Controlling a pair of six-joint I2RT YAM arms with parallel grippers.
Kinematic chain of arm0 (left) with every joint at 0, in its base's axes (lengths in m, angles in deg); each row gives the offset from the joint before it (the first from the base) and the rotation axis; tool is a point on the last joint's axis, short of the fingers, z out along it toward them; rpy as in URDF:
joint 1: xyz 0 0 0.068 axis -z
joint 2: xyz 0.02 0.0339 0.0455 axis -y
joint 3: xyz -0.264 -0.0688 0 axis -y
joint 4: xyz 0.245 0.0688 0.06 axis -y
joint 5: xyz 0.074 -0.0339 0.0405 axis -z
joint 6: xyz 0.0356 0 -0.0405 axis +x
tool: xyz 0 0 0 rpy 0 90 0
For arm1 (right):
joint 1: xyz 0 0 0.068 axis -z
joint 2: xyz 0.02 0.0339 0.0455 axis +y
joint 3: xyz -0.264 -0.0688 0 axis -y
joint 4: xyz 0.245 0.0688 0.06 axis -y
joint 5: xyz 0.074 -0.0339 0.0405 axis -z
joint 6: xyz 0.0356 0 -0.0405 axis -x
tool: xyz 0 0 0 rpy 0 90 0
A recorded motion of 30 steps. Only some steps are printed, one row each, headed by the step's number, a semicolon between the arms.
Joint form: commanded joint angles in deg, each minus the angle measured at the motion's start. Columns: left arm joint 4, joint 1, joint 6, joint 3, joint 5, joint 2; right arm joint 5, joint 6, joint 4, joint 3, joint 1, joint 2.
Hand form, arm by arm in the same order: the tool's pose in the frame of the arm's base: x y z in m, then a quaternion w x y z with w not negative. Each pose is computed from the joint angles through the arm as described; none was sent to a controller.
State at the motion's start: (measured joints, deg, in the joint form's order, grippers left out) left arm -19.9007 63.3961 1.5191 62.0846 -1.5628 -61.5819; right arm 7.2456 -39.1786 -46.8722 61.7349 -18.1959 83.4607
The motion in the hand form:
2: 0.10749 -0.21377 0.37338 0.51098 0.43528 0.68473 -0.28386; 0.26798 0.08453 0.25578 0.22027 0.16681 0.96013 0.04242
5: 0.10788 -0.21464 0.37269 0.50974 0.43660 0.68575 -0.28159; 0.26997 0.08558 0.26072 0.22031 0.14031 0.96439 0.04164
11: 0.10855 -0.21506 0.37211 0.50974 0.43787 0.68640 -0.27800; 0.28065 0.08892 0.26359 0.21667 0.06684 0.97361 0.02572
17: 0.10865 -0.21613 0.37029 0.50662 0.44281 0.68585 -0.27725; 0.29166 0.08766 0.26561 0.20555 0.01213 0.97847 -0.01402
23: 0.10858 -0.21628 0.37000 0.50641 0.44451 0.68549 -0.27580; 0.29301 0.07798 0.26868 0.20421 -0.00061 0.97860 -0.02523
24: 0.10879 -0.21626 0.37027 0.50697 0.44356 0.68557 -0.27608; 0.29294 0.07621 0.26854 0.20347 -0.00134 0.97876 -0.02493
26: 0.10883 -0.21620 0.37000 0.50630 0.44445 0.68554 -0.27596; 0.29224 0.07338 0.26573 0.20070 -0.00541 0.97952 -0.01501
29: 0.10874 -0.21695 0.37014 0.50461 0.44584 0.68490 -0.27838; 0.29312 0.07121 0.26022 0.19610 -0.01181 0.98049 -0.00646
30: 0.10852 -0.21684 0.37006 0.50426 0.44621 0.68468 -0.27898; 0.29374 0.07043 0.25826 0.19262 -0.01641 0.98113 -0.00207
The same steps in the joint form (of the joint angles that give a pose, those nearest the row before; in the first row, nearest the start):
2: 0.48 0.21 1.20 -0.29 -0.43 0.74; 0.27 2.67 0.07 2.01 -0.26 -1.40
5: 0.32 0.23 1.33 -0.21 -0.55 0.50; -0.31 5.71 -0.84 3.42 -0.26 -1.05
11: 0.20 0.16 1.62 -0.16 -0.72 0.33; -0.70 14.37 -1.94 6.55 -0.17 1.61
17: 0.13 0.20 1.95 -0.30 -0.38 0.11; 1.58 21.73 -4.78 10.20 0.44 4.65
23: 0.04 0.24 2.17 -0.30 -0.41 0.07; 1.80 25.06 -5.62 10.65 2.24 4.38
24: 0.10 0.19 2.11 -0.26 -0.43 0.06; 1.60 25.44 -5.62 10.52 2.58 4.27
26: 0.04 0.16 2.17 -0.29 -0.33 0.07; 0.10 26.29 -4.95 9.61 3.24 3.96
29: 0.03 0.21 2.10 -0.17 0.00 -0.09; -1.33 27.35 -3.96 8.61 3.84 4.17
30: 0.02 0.24 2.09 -0.21 0.07 -0.04; -2.09 27.99 -3.80 8.41 4.11 4.38

